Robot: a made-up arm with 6 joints. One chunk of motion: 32 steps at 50 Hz.
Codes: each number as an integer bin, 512 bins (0 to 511) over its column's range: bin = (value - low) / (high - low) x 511, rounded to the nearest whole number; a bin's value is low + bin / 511 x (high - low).
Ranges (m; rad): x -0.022..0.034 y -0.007..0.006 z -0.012..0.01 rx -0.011..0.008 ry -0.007..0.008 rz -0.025..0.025
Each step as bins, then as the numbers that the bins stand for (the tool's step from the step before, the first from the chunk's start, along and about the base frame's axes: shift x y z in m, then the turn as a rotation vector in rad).
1 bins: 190 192 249 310 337 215
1 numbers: -0.00118 -0.00212 -0.00128 0.00053 0.00289 -0.00396
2 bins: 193 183 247 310 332 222
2 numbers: -0.00085 -0.00234 -0.00137 0.00053 0.00275 -0.00328
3 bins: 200 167 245 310 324 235
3 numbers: -0.00008 -0.00275 -0.00145 0.00053 0.00251 -0.00201
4 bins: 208 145 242 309 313 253
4 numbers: 0.00079 -0.00331 -0.00158 0.00049 0.00219 -0.00024
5 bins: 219 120 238 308 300 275
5 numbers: 0.00200 -0.00395 -0.00175 0.00045 0.00181 0.00191
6 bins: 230 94 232 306 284 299
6 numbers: 0.00321 -0.00461 -0.00201 0.00038 0.00134 0.00426
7 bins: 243 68 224 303 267 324
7 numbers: 0.00463 -0.00527 -0.00236 0.00027 0.00084 0.00670
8 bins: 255 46 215 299 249 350
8 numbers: 0.00595 -0.00583 -0.00274 0.00012 0.00031 0.00925
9 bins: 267 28 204 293 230 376
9 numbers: 0.00726 -0.00629 -0.00322 -0.00011 -0.00025 0.01179
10 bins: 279 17 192 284 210 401
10 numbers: 0.00858 -0.00657 -0.00373 -0.00044 -0.00084 0.01424
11 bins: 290 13 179 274 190 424
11 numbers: 0.00978 -0.00667 -0.00429 -0.00081 -0.00142 0.01649
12 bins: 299 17 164 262 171 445
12 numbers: 0.01077 -0.00657 -0.00494 -0.00126 -0.00198 0.01854
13 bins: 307 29 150 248 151 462
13 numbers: 0.01164 -0.00626 -0.00554 -0.00178 -0.00257 0.02021
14 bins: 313 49 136 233 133 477
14 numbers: 0.01230 -0.00575 -0.00614 -0.00234 -0.00310 0.02167
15 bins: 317 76 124 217 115 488
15 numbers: 0.01274 -0.00507 -0.00666 -0.00293 -0.00362 0.02275
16 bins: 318 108 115 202 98 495
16 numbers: 0.01285 -0.00425 -0.00705 -0.00349 -0.00412 0.02343
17 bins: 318 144 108 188 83 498
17 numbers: 0.01285 -0.00334 -0.00735 -0.00401 -0.00456 0.02373
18 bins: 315 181 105 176 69 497
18 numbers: 0.01252 -0.00240 -0.00748 -0.00446 -0.00497 0.02363
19 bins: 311 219 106 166 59 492
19 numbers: 0.01208 -0.00143 -0.00744 -0.00483 -0.00527 0.02314
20 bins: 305 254 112 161 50 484
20 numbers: 0.01142 -0.00054 -0.00718 -0.00501 -0.00553 0.02236
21 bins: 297 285 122 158 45 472
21 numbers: 0.01055 0.00025 -0.00675 -0.00513 -0.00568 0.02118
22 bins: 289 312 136 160 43 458
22 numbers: 0.00967 0.00094 -0.00614 -0.00505 -0.00574 0.01981
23 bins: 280 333 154 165 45 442
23 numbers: 0.00868 0.00147 -0.00537 -0.00486 -0.00568 0.01825
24 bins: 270 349 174 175 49 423
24 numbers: 0.00759 0.00188 -0.00451 -0.00449 -0.00556 0.01639
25 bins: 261 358 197 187 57 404
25 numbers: 0.00660 0.00211 -0.00352 -0.00405 -0.00533 0.01453
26 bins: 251 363 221 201 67 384
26 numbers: 0.00551 0.00223 -0.00249 -0.00353 -0.00503 0.01257
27 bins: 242 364 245 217 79 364
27 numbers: 0.00452 0.00226 -0.00145 -0.00293 -0.00468 0.01062
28 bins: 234 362 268 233 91 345
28 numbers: 0.00364 0.00221 -0.00046 -0.00234 -0.00433 0.00876
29 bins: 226 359 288 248 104 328
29 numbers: 0.00277 0.00213 0.00040 -0.00178 -0.00395 0.00709
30 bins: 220 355 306 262 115 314
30 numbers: 0.00211 0.00203 0.00117 -0.00126 -0.00362 0.00572
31 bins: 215 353 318 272 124 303
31 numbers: 0.00156 0.00198 0.00169 -0.00089 -0.00336 0.00465
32 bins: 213 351 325 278 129 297
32 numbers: 0.00134 0.00193 0.00199 -0.00066 -0.00321 0.00406
